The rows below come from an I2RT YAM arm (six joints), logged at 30 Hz.
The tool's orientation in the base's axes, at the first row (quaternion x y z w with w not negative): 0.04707, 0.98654, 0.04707, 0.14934
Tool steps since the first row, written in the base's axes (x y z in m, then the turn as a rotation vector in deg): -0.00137, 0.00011, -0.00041, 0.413, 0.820, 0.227; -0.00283, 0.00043, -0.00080, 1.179, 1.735, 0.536; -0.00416, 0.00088, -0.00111, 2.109, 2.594, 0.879; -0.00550, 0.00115, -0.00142, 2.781, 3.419, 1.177; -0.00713, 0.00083, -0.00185, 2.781, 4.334, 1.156; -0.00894, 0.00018, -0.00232, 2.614, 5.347, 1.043; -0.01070, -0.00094, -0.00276, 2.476, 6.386, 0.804; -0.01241, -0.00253, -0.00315, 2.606, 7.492, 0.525; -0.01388, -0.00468, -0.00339, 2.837, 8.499, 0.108; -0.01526, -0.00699, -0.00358, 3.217, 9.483, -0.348; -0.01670, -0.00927, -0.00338, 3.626, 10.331, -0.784; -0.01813, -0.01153, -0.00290, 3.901, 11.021, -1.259
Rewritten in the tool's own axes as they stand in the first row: 0.00143, -0.00004, -0.00001, -0.371, 0.870, -0.028; 0.00297, 0.00012, -0.00005, -1.091, 1.870, -0.020; 0.00437, 0.00043, -0.00012, -1.983, 2.831, -0.001; 0.00577, 0.00055, -0.00020, -2.621, 3.734, -0.018; 0.00741, 0.00006, -0.00031, -2.517, 4.638, 0.074; 0.00919, -0.00077, -0.00045, -2.217, 5.617, 0.211; 0.01088, -0.00207, -0.00065, -1.905, 6.611, 0.479; 0.01245, -0.00382, -0.00092, -1.829, 7.687, 0.871; 0.01368, -0.00609, -0.00130, -1.820, 8.659, 1.416; 0.01480, -0.00851, -0.00171, -1.944, 9.615, 2.041; 0.01587, -0.01087, -0.00251, -2.116, 10.441, 2.644; 0.01685, -0.01317, -0.00357, -2.166, 11.096, 3.233
